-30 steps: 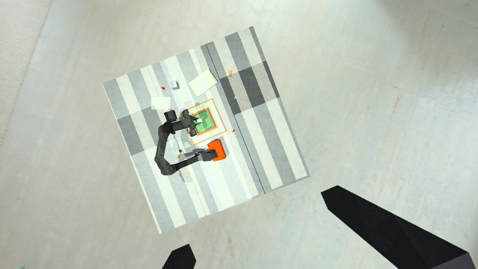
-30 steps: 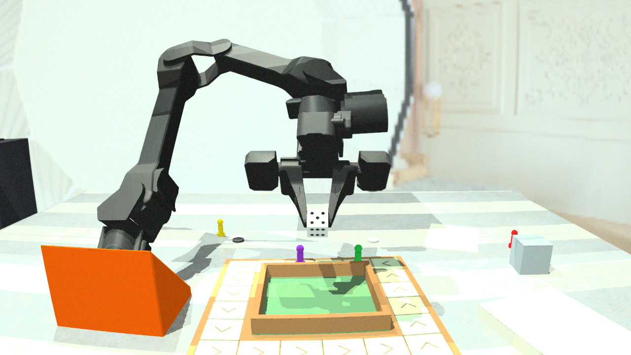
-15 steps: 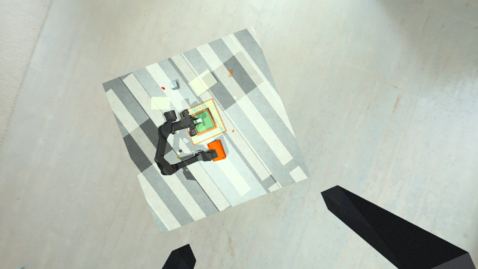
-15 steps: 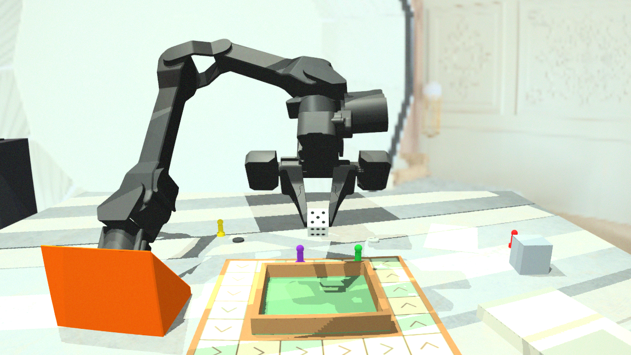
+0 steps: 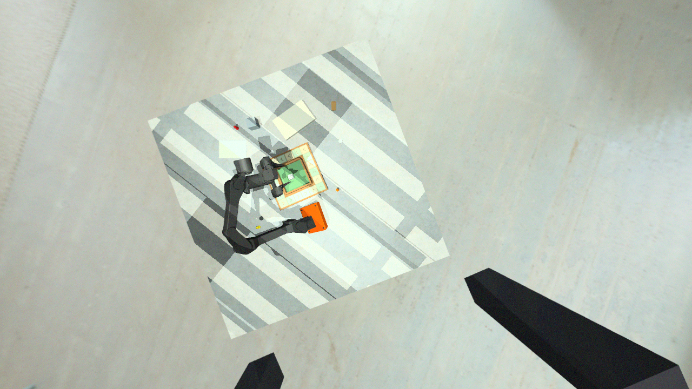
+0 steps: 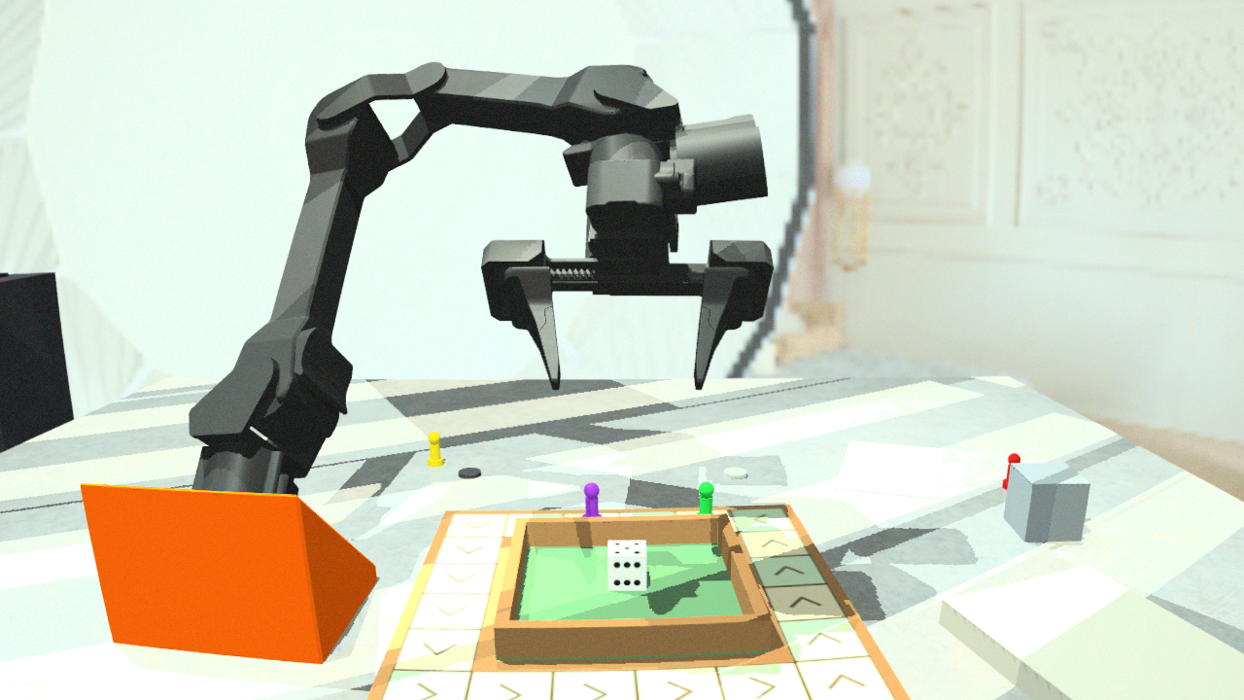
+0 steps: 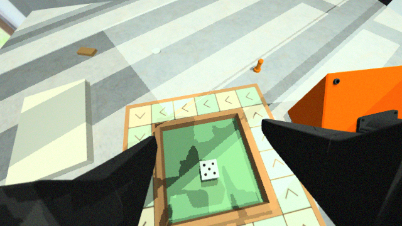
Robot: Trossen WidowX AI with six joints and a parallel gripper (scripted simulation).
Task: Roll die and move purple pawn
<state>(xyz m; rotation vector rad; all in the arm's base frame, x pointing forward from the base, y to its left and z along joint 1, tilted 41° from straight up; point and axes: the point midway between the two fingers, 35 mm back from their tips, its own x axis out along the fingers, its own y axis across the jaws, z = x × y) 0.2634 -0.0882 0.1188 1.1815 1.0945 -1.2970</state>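
My gripper tip is 12 cm to the right of the purple pawn, 12 cm above it and 2 cm past it. The rest, counted from my gripper tip: black disc: 26 cm to the left, 15 cm below, 14 cm behind; then die: 13 cm below, 1 cm to the left; then green pawn: 12 cm below, 11 cm to the left, 7 cm ahead.
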